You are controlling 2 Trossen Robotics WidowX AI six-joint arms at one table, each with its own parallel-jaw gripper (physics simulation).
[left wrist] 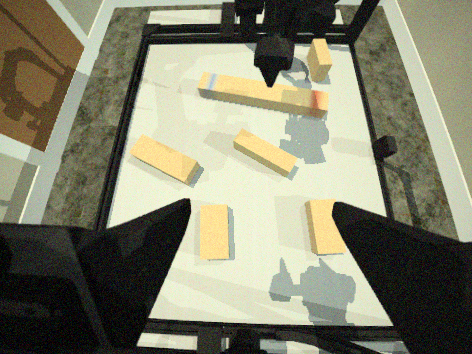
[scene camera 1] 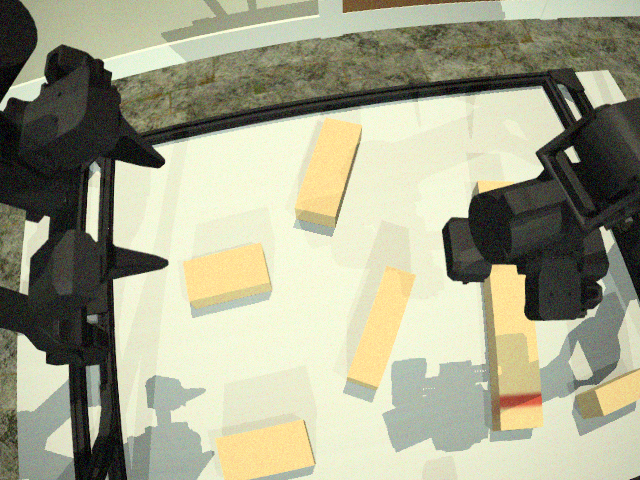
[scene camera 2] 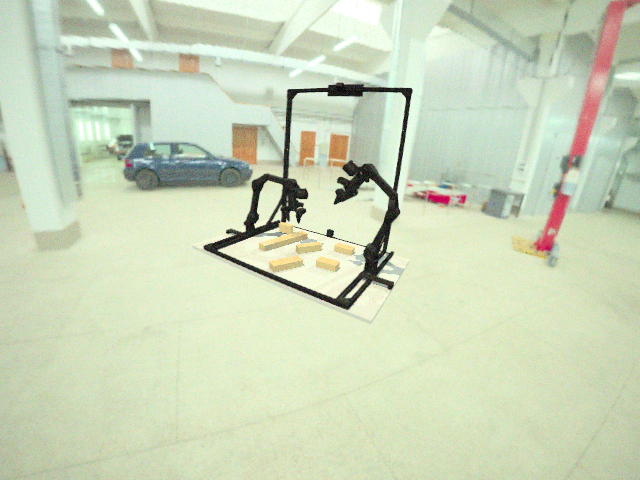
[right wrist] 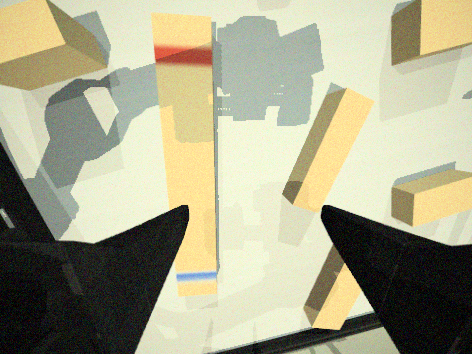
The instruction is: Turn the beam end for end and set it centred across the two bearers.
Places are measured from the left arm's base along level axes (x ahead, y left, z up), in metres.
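Pixels of known places: left gripper, fingertip midpoint: (left wrist: 261, 206) (scene camera 1: 163, 211) (scene camera 2: 337, 202); right gripper, fingertip midpoint: (left wrist: 272, 72) (scene camera 1: 498, 280) (scene camera 2: 293, 222) (right wrist: 254, 211); left arm's base, link origin: (left wrist: 244, 348) (scene camera 1: 89, 345) (scene camera 2: 370, 271); right arm's base, link origin: (left wrist: 247, 30) (scene camera 2: 250, 232).
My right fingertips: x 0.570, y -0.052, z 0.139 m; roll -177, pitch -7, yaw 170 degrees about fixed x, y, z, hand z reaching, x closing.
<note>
For each thing: its middle in the pictures, then the offset to it from my right fingertips.
- long beam, body centre: (right wrist: 193, 181) (scene camera 1: 508, 299) (left wrist: 261, 94) (scene camera 2: 284, 240) dx +0.064, dy +0.007, dz -0.139 m
- narrow block, body centre: (scene camera 1: 381, 328) (right wrist: 322, 153) (left wrist: 263, 152) (scene camera 2: 308, 247) dx -0.132, dy +0.005, dz -0.136 m
- thicker block, body centre: (scene camera 1: 330, 170) (right wrist: 337, 285) (left wrist: 165, 159) (scene camera 2: 286, 263) dx -0.154, dy +0.274, dz -0.139 m
The long beam (scene camera 1: 509, 304) (scene camera 2: 282, 241) (left wrist: 250, 92) (right wrist: 190, 170) lies flat. Its red band is at the lower end in scene camera 1; the right arm hides its blue band there. Two short, wide blocks, apparently the bearers, lie apart and roughly parallel: one (scene camera 1: 227, 276) (scene camera 2: 327, 263) (left wrist: 214, 232) (right wrist: 440, 197) and another (scene camera 1: 266, 449) (scene camera 2: 344, 249) (left wrist: 325, 227) (right wrist: 445, 25). My left gripper (scene camera 1: 165, 213) (left wrist: 261, 206) is open and empty, raised at the robot's left side. My right gripper (scene camera 2: 298, 217) (right wrist: 254, 211) is open and empty above the beam; its fingers are hidden in scene camera 1.
A narrow block (scene camera 1: 381, 328) (left wrist: 265, 152) (right wrist: 330, 150) lies slanted between the beam and the short blocks. A thicker block (scene camera 1: 328, 173) (left wrist: 165, 159) lies near the black frame rail (scene camera 1: 330, 105). Another block (scene camera 1: 612, 395) (left wrist: 320, 60) (right wrist: 30, 42) is beyond the beam's red end.
</note>
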